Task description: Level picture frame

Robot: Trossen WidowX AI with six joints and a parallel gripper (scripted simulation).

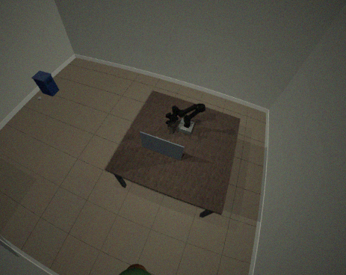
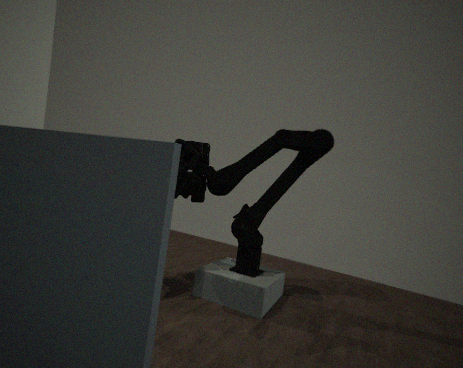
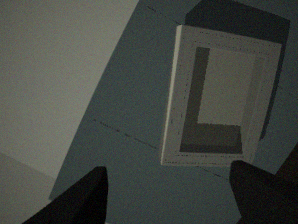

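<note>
Right now the grey picture frame is 190 mm ahead of my gripper tip, 90 mm below it and 10 mm to the right of it. From my gripper tip the other things lie so: blue-grey wall panel (200 mm ahead, 100 mm below).
</note>
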